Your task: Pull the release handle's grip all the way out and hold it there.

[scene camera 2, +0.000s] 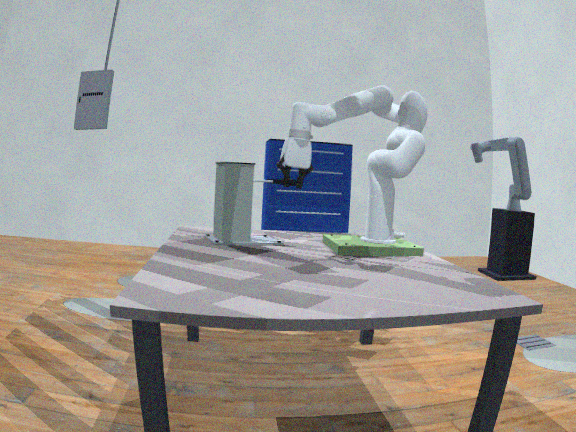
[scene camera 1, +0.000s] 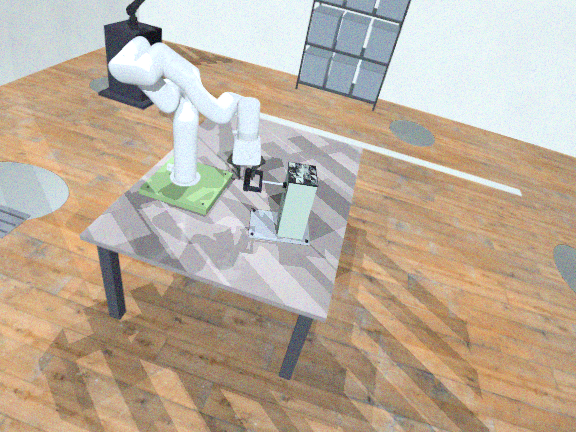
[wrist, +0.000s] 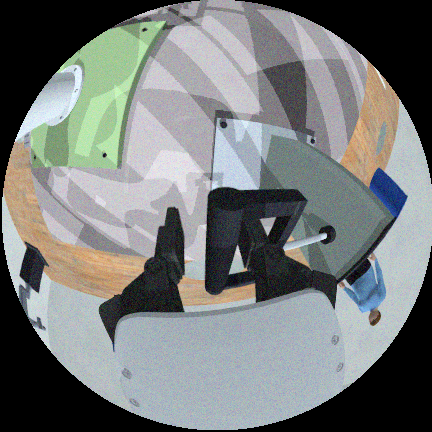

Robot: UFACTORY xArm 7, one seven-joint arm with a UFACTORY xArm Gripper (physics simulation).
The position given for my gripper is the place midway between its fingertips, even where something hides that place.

Observation:
In view: my gripper (scene camera 2: 292, 187) and a metal plate (wrist: 240, 147).
My gripper shows as well in scene camera 1 (scene camera 1: 245, 178) and in the wrist view (wrist: 207, 217).

